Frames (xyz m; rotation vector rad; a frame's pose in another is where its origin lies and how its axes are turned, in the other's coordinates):
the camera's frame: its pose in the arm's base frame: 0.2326 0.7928 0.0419 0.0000 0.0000 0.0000
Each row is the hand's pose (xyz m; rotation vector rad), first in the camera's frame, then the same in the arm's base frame.
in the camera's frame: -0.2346 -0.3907 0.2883 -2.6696 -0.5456 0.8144
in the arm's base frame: -0.0020 0.4021 0.3302 -2.6696 -0.5456 0.8144
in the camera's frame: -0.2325 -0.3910 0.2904 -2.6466 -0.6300 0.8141
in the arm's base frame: 0.0001 0.4018 0.3323 -2.6466 -0.6300 0.8141
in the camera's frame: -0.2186 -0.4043 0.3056 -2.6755 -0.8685 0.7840
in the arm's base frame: 0.0140 0.3885 0.3475 -2.6755 -0.8685 0.7840
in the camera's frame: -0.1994 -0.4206 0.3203 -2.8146 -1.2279 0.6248
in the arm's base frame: 0.0332 0.3722 0.3622 -2.8146 -1.2279 0.6248
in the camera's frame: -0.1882 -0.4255 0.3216 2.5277 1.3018 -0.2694
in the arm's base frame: 0.0444 0.3673 0.3635 2.5277 1.3018 -0.2694
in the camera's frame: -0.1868 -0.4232 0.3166 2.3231 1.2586 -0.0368
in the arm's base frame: 0.0458 0.3696 0.3585 2.3231 1.2586 -0.0368
